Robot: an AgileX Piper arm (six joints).
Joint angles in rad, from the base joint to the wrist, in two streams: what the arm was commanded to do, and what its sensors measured. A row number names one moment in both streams.
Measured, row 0:
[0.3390 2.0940 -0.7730 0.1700 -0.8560 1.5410]
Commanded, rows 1 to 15:
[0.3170 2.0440 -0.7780 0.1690 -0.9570 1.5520]
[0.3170 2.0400 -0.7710 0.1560 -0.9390 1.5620]
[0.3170 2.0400 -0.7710 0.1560 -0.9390 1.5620]
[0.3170 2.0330 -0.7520 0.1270 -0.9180 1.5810]
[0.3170 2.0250 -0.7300 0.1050 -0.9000 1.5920]
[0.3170 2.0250 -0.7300 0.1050 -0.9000 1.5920]
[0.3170 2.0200 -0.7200 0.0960 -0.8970 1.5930]
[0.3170 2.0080 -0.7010 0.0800 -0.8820 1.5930]
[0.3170 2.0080 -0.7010 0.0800 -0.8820 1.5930]
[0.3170 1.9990 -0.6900 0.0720 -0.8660 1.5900]
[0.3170 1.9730 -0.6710 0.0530 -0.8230 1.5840]
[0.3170 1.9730 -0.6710 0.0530 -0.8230 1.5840]
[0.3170 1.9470 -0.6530 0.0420 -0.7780 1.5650]
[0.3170 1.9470 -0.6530 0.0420 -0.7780 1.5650]
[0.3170 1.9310 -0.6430 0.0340 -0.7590 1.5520]
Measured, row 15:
[0.3200 1.9770 -0.6640 0.0680 -0.8160 1.5880]
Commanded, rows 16 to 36:
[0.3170 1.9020 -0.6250 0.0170 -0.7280 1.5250]
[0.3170 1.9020 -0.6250 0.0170 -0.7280 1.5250]
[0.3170 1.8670 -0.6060 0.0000 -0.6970 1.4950]
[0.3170 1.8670 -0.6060 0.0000 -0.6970 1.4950]
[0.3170 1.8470 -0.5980 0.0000 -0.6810 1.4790]
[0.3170 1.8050 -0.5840 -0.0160 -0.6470 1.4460]
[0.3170 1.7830 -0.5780 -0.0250 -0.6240 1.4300]
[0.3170 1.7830 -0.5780 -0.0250 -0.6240 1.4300]
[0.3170 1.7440 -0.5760 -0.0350 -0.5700 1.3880]
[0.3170 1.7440 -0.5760 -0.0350 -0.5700 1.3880]
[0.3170 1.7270 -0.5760 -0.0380 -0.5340 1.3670]
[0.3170 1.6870 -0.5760 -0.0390 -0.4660 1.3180]
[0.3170 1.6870 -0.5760 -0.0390 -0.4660 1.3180]
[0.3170 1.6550 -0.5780 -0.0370 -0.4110 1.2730]
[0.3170 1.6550 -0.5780 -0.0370 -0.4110 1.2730]
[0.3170 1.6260 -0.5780 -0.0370 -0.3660 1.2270]
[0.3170 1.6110 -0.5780 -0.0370 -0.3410 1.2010]
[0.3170 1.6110 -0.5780 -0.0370 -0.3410 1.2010]
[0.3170 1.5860 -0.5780 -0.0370 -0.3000 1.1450]
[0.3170 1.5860 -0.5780 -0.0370 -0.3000 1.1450]
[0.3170 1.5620 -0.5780 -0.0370 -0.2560 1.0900]
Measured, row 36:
[0.3200 1.5990 -0.5750 -0.0260 -0.3220 1.1840]
